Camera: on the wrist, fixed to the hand. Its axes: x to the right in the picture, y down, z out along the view.
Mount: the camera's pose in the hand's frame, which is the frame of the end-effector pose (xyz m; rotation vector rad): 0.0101 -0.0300 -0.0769 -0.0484 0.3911 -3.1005
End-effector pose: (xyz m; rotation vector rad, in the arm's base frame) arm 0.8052 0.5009 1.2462 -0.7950 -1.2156 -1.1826
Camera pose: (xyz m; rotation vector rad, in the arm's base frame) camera 0.7967 0.4189 1.2353 -1.4167 0.6492 1.5969
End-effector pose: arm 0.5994 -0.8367 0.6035 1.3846 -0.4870 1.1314
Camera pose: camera 0.6035 -0.7566 0.5813 0.3419 1.5756 -1.2450
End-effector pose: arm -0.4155 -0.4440 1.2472 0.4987 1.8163 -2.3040
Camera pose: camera -0.4227 -0.3615 1.2552 1.0720 -0.4080 0.1227
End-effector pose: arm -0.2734 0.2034 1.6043 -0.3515 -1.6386 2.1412
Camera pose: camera -0.2431 0.2804 1.6126 1.0240 -0.2451 -0.4798
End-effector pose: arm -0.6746 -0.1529 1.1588 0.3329 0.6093 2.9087
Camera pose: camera -0.7002 -0.1528 1.0797 -0.6598 0.2168 -0.1022
